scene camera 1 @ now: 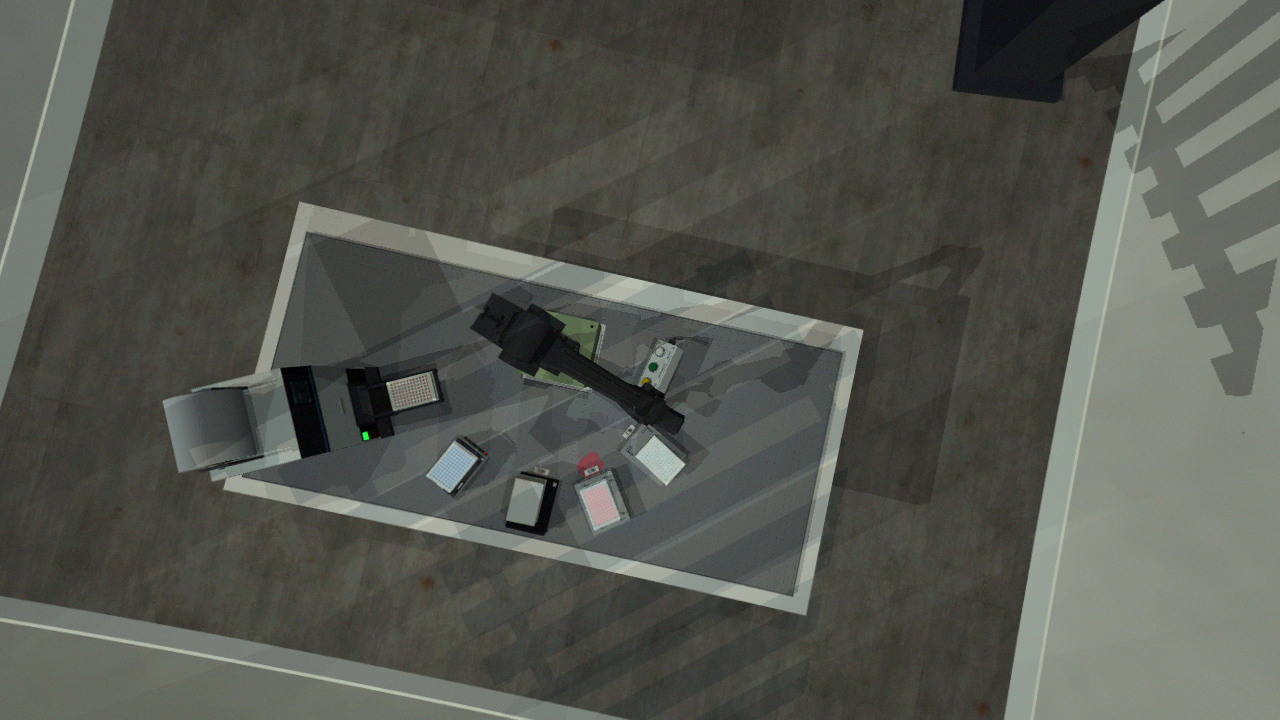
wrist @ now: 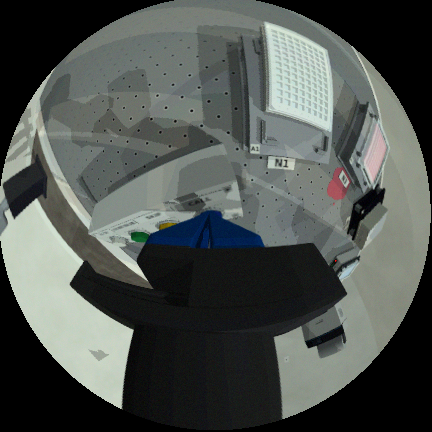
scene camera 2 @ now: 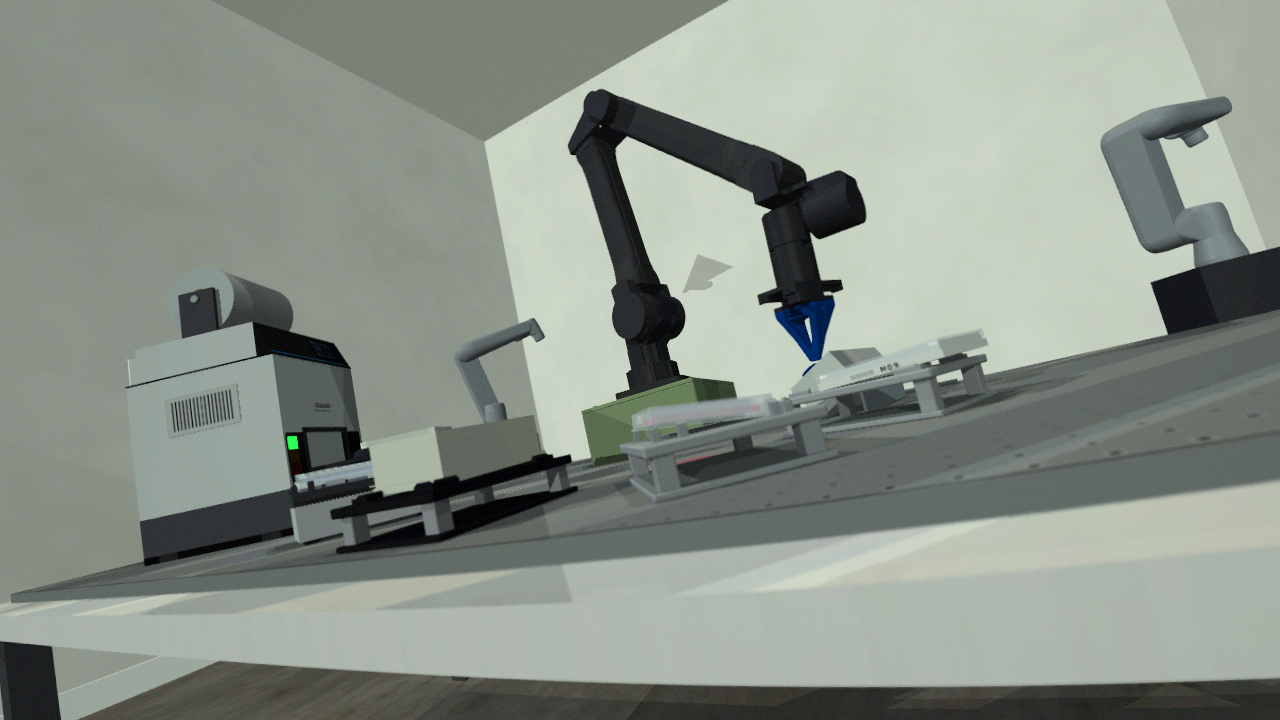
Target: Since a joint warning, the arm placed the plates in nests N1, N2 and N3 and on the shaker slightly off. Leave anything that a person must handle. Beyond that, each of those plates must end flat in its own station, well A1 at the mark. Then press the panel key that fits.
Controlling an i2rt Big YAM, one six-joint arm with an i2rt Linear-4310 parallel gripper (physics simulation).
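Note:
My gripper (scene camera 2: 812, 357) (wrist: 209, 216) is shut and empty, pointing down at the CALL end of the key panel (scene camera 1: 665, 356) (wrist: 165, 192). Its tips cover the blue key in the wrist view; contact is unclear. The green key (scene camera 1: 652, 367) (wrist: 140, 237) and yellow key (scene camera 1: 645, 381) (wrist: 168, 226) show beside it. A white plate (scene camera 1: 659, 458) (scene camera 2: 895, 363) (wrist: 299, 75) sits on nest N1, looking slightly tilted. A pink plate (scene camera 1: 600, 501) (scene camera 2: 707, 411) (wrist: 376, 152) sits on a grey nest. A pale block-like plate (scene camera 1: 528, 499) (scene camera 2: 456, 452) (wrist: 371, 227) sits on a black nest. A blue plate (scene camera 1: 452, 464) (wrist: 348, 267) is on the shaker.
A red patch (scene camera 1: 589, 462) (wrist: 336, 186) lies on the table by the pink plate's nest, around its label. A large instrument (scene camera 1: 259, 420) (scene camera 2: 214, 438) with a green light stands at the left, a plate (scene camera 1: 412, 390) on its tray. The green arm base (scene camera 2: 657, 407) is behind the nests.

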